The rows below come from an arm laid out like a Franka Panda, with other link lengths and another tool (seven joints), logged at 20 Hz.
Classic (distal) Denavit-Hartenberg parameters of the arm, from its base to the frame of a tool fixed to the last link. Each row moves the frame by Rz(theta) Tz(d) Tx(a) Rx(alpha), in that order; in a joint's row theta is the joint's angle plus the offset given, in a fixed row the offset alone. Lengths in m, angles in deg.
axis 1: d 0.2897  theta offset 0  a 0  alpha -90
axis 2: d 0  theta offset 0  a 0  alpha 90
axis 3: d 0.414  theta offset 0  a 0.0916  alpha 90
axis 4: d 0  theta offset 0  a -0.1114  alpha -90
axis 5: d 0.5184  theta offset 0  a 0  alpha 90
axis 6: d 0  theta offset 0  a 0.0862  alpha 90
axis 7: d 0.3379  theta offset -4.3  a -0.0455  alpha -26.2
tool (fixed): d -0.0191  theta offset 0  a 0  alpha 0
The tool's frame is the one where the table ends.
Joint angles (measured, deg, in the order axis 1, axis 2, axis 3, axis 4, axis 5, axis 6, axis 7), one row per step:
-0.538 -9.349 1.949 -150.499 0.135 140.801 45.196
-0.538 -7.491 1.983 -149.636 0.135 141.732 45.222
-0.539 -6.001 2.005 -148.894 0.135 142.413 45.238
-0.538 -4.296 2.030 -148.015 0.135 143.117 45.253
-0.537 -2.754 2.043 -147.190 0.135 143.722 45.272
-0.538 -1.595 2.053 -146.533 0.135 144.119 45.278
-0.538 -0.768 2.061 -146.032 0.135 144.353 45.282
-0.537 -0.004 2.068 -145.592 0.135 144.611 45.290
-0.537 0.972 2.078 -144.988 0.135 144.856 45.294
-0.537 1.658 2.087 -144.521 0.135 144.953 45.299
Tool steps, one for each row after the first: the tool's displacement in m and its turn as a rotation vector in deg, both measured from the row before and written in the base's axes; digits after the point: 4 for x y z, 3 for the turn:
0.0075 0.0008 -0.0081 0.055 0.064 0.015
0.0061 0.0006 -0.0064 0.046 0.067 0.010
0.0068 0.0007 -0.0074 0.053 0.122 0.015
0.0062 0.0005 -0.0068 0.050 0.112 -0.003
0.0047 0.0004 -0.0050 0.037 0.105 0.004
0.0034 0.0003 -0.0035 0.027 0.092 0.004
0.0031 0.0003 -0.0034 0.025 0.066 0.000
0.0039 0.0004 -0.0042 0.031 0.127 0.005
0.0028 0.0003 -0.0028 0.022 0.122 0.003

